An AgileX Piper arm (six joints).
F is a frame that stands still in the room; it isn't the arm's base.
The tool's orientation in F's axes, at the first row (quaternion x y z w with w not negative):
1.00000 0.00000 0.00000 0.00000
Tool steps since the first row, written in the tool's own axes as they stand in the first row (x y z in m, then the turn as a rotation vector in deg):
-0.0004 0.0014 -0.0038 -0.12 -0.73 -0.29
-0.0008 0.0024 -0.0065 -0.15 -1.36 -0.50
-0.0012 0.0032 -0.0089 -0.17 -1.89 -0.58
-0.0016 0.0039 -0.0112 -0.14 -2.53 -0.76
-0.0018 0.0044 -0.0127 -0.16 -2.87 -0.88
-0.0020 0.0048 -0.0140 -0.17 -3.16 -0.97
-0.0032 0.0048 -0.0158 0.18 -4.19 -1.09
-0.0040 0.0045 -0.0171 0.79 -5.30 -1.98
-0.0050 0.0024 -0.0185 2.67 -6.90 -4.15
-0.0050 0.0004 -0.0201 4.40 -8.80 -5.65
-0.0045 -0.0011 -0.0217 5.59 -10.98 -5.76
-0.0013 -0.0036 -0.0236 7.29 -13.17 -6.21
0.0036 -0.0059 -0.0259 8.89 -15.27 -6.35
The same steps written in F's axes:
-0.0004 -0.0014 0.0038 -0.12 0.73 0.29
-0.0008 -0.0024 0.0065 -0.15 1.36 0.50
-0.0012 -0.0032 0.0089 -0.17 1.89 0.58
-0.0016 -0.0039 0.0112 -0.14 2.53 0.76
-0.0018 -0.0044 0.0127 -0.16 2.87 0.88
-0.0020 -0.0048 0.0140 -0.17 3.16 0.97
-0.0032 -0.0048 0.0158 0.18 4.19 1.09
-0.0040 -0.0045 0.0171 0.79 5.30 1.98
-0.0050 -0.0024 0.0185 2.67 6.90 4.15
-0.0050 -0.0004 0.0201 4.40 8.80 5.65
-0.0045 0.0011 0.0217 5.59 10.98 5.76
-0.0013 0.0036 0.0236 7.29 13.17 6.21
0.0036 0.0059 0.0259 8.89 15.27 6.35

